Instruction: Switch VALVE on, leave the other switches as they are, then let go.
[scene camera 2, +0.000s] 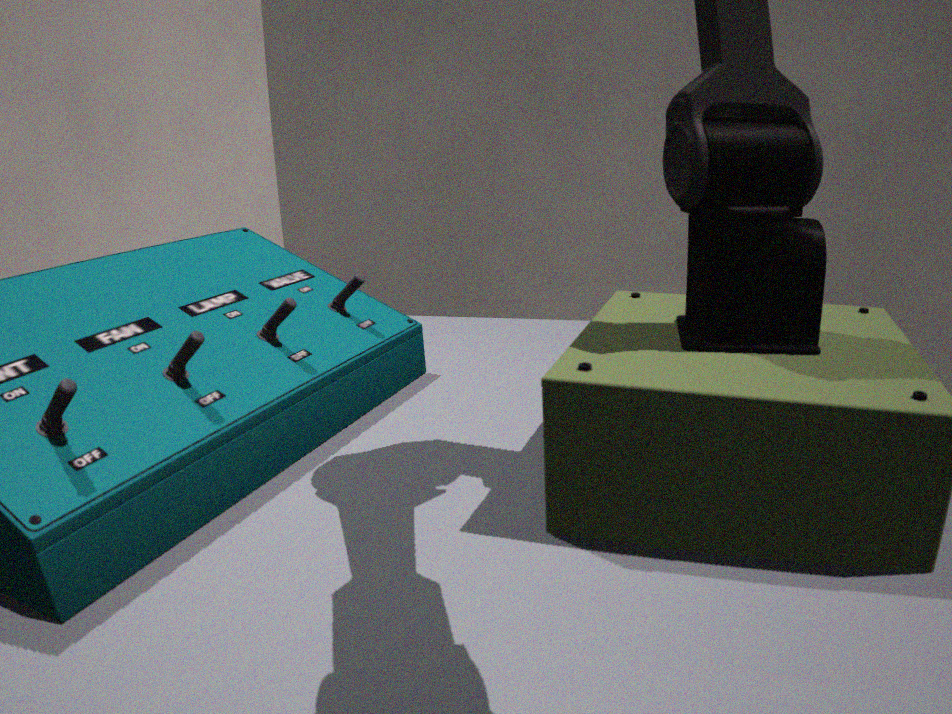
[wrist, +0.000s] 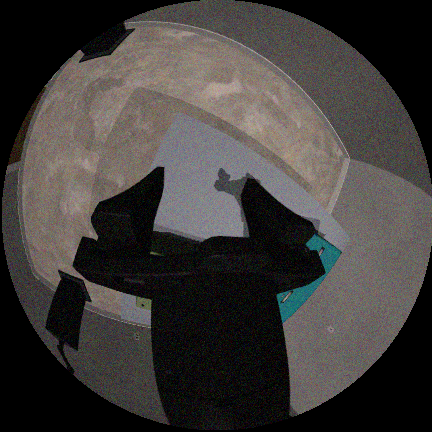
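The teal switch panel (scene camera 2: 184, 265) (wrist: 307, 294) stands at the left of the scene view; part of it shows at the lower right of the wrist view. The VALVE lever (scene camera 2: 347, 295) is black, at the panel's far right end, leaning toward the OFF side. The LAMP lever (scene camera 2: 277, 321), FAN lever (scene camera 2: 184, 358) and the lever under a cut-off label ending in NT (scene camera 2: 58, 411) lean the same way. My gripper (wrist: 204, 180) is open, with nothing between its fingers, away from the panel. It does not show in the scene view.
The olive base block (scene camera 2: 738, 468) (wrist: 144, 302) carries my arm (scene camera 2: 753, 268), right of the panel. A grey table top (scene camera 2: 576, 653) (wrist: 195, 145) lies between and in front of them, with the arm's shadow on it. Walls stand behind.
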